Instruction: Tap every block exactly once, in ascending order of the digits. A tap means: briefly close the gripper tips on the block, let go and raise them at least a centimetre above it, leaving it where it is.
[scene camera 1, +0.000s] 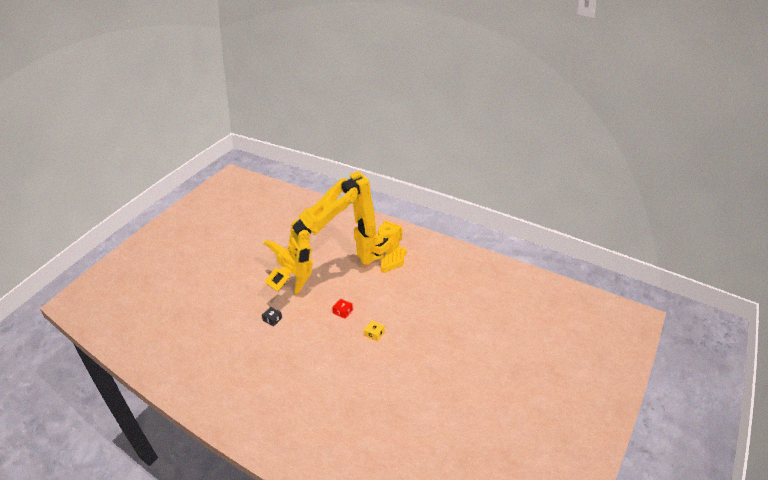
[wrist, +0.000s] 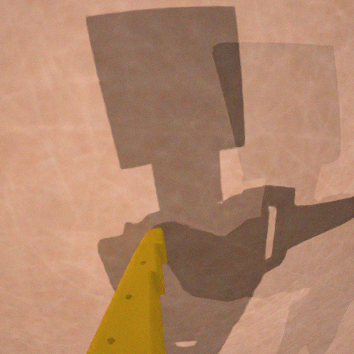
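A black block lies on the table in front of the arm, with a mark like a 2 on top. A red block lies to its right; its digit is too small to read surely. A yellow block lies further right and nearer the camera, its digit also unclear. My gripper is fully open and empty, behind the black block and left of the red one, apart from both. In the wrist view one notched jaw shows over bare table; the moving jaw is out of the picture, and the blocks do not show there.
The wooden table carries the yellow arm, whose base stands behind the blocks near the far edge. Shadows of the arm and gripper fall across the table. A grey wall stands behind the table.
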